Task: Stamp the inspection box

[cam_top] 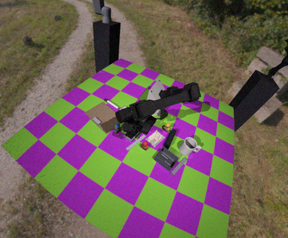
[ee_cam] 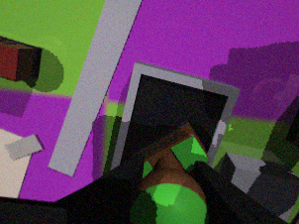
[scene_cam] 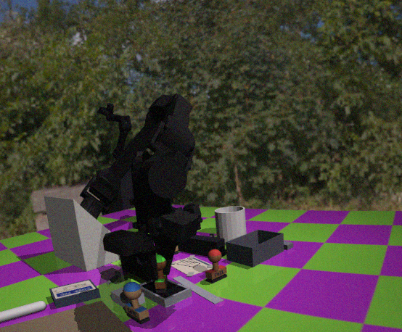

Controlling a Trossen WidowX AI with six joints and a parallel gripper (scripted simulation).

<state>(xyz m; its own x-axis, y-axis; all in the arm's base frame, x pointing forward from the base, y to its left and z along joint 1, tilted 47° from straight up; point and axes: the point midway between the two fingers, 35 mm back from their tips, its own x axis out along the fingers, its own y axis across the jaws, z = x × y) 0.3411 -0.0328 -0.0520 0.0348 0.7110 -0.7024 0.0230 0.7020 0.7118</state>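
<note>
Right now the green-knobbed stamp is right at my gripper tip. The rest, counted from my gripper tip: grey ruler 50 mm to the left, 40 mm below, 40 mm ahead; ink pad 30 mm below; blue-knobbed stamp 90 mm to the right, 20 mm below, 20 mm ahead.
</note>
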